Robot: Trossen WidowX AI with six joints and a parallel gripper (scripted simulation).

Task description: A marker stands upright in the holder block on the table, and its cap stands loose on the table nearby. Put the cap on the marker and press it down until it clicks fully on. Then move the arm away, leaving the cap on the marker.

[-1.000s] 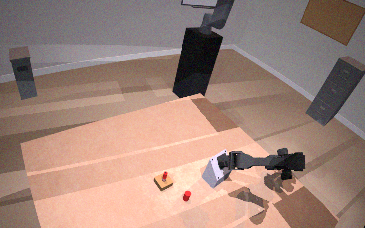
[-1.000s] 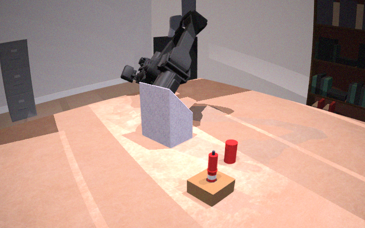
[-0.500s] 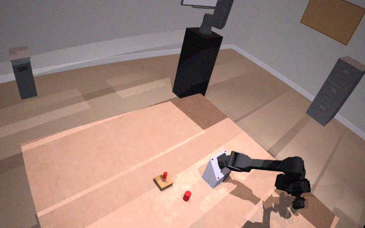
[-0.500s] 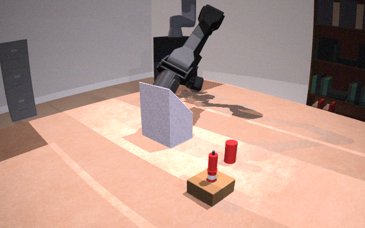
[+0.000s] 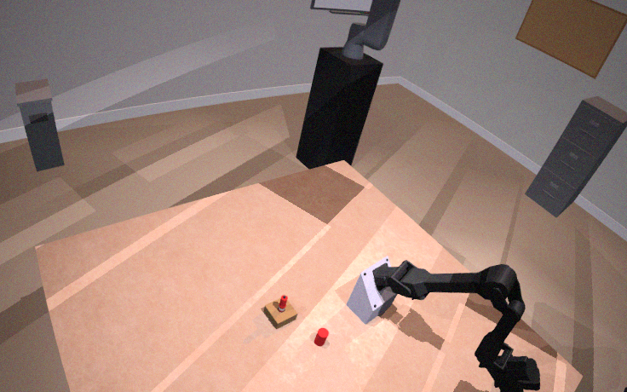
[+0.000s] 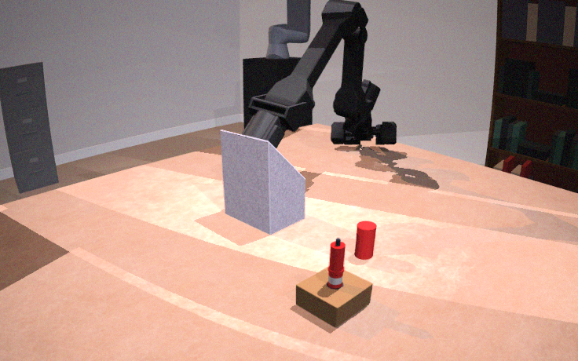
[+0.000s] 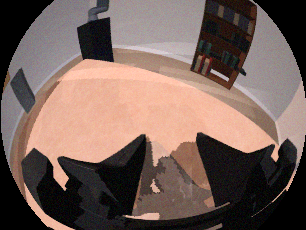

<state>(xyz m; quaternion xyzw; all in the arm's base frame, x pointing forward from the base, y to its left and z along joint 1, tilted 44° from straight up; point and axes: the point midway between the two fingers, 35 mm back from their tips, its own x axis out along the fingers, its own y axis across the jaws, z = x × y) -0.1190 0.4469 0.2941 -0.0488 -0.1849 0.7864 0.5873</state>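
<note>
Now: the red cap 53 cm to the right of my gripper tip, 35 cm ahead of it and 2 cm above it.
</note>
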